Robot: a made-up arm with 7 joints. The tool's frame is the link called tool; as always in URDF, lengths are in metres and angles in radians. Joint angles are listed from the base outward.
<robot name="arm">
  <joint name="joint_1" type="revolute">
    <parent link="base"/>
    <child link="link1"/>
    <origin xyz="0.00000 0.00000 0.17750" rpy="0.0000 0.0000 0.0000"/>
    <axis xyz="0 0 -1"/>
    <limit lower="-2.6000" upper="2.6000"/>
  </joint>
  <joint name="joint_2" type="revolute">
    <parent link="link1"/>
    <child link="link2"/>
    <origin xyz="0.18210 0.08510 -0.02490" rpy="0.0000 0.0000 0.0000"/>
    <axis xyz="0 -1 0"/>
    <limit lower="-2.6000" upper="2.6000"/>
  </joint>
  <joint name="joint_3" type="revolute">
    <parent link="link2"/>
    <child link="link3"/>
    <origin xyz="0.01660 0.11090 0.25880" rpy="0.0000 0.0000 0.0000"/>
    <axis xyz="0 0 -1"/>
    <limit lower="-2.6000" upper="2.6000"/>
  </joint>
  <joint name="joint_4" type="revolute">
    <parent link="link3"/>
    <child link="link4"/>
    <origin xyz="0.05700 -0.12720 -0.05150" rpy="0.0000 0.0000 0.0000"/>
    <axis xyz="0 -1 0"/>
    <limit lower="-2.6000" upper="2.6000"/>
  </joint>
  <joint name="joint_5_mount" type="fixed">
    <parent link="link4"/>
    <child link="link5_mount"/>
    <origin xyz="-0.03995 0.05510 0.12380" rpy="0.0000 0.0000 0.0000"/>
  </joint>
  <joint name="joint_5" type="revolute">
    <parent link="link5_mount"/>
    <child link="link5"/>
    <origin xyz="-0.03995 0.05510 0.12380" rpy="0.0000 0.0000 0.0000"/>
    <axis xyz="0 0 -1"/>
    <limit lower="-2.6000" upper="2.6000"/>
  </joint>
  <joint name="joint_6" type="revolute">
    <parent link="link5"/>
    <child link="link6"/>
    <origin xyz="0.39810 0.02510 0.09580" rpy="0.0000 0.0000 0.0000"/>
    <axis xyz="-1 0 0"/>
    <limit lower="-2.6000" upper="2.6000"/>
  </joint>
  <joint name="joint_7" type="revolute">
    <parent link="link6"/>
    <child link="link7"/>
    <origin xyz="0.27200 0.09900 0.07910" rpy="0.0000 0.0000 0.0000"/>
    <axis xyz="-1 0 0"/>
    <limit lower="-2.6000" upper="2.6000"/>
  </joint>
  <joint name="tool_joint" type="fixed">
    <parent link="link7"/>
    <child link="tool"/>
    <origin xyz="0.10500 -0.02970 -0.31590" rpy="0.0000 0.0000 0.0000"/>
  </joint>
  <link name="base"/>
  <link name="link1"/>
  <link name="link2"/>
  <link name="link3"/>
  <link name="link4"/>
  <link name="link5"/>
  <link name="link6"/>
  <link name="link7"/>
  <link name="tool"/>
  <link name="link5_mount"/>
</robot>
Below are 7 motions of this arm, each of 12 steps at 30 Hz.
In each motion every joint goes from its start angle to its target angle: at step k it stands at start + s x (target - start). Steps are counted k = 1, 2, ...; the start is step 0. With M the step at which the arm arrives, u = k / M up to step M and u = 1 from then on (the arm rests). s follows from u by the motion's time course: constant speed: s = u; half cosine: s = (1 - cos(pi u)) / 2; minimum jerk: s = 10 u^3 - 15 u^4 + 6 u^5.
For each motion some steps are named. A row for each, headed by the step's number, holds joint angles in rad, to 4 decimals.
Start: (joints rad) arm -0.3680 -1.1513 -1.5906 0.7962 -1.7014 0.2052 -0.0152
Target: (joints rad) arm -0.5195 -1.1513 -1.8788 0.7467 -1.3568 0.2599 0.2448
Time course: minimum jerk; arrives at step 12
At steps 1, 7, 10, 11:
1: -0.3688 -1.1513 -1.5921 0.7959 -1.6996 0.2055 -0.0139
7: -0.4670 -1.1513 -1.7789 0.7639 -1.4762 0.2409 0.1547
10: -0.5141 -1.1513 -1.8686 0.7485 -1.3690 0.2580 0.2356
11: -0.5187 -1.1513 -1.8773 0.7470 -1.3586 0.2596 0.2435

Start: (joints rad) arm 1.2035 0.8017 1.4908 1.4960 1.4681 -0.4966 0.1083
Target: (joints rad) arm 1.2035 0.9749 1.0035 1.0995 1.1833 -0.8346 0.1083
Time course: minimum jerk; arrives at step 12
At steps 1, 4, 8, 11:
1: 1.2035 0.8026 1.4883 1.4940 1.4667 -0.4983 0.1083
4: 1.2035 0.8381 1.3885 1.4128 1.4083 -0.5675 0.1083
8: 1.2035 0.9385 1.1058 1.1827 1.2431 -0.7637 0.1083
11: 1.2035 0.9740 1.0060 1.1015 1.1847 -0.8329 0.1083

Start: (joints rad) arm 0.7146 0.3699 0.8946 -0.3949 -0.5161 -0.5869 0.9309
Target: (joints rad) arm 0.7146 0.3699 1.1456 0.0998 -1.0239 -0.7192 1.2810
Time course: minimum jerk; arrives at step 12
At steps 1, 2, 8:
1: 0.7146 0.3699 0.8959 -0.3924 -0.5187 -0.5876 0.9327
2: 0.7146 0.3699 0.9035 -0.3773 -0.5341 -0.5916 0.9433
8: 0.7146 0.3699 1.0929 -0.0040 -0.9173 -0.6914 1.2075

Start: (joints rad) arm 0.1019 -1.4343 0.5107 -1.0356 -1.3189 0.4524 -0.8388
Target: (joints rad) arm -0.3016 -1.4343 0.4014 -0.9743 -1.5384 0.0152 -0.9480
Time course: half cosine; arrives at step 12
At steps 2, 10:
2: 0.0749 -1.4343 0.5034 -1.0315 -1.3336 0.4231 -0.8461
10: -0.2746 -1.4343 0.4087 -0.9784 -1.5237 0.0445 -0.9407

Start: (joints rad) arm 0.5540 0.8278 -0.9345 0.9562 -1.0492 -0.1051 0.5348
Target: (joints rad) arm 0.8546 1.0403 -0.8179 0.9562 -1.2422 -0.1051 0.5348
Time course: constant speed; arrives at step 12
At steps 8, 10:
8: 0.7544 0.9695 -0.8568 0.9562 -1.1779 -0.1051 0.5348
10: 0.8045 1.0049 -0.8373 0.9562 -1.2100 -0.1051 0.5348

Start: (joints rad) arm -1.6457 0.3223 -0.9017 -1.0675 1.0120 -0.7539 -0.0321
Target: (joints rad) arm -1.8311 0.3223 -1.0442 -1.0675 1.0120 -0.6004 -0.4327
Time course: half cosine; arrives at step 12
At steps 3, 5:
3: -1.6729 0.3223 -0.9226 -1.0675 1.0120 -0.7314 -0.0908
5: -1.7144 0.3223 -0.9545 -1.0675 1.0120 -0.6970 -0.1806

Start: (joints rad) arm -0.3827 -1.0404 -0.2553 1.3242 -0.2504 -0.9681 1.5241
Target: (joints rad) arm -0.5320 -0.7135 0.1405 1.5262 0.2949 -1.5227 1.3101
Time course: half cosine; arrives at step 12
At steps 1, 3, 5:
1: -0.3852 -1.0348 -0.2486 1.3276 -0.2411 -0.9775 1.5205
3: -0.4046 -0.9925 -0.1973 1.3538 -0.1705 -1.0493 1.4928
5: -0.4380 -0.9193 -0.1086 1.3991 -0.0483 -1.1736 1.4448

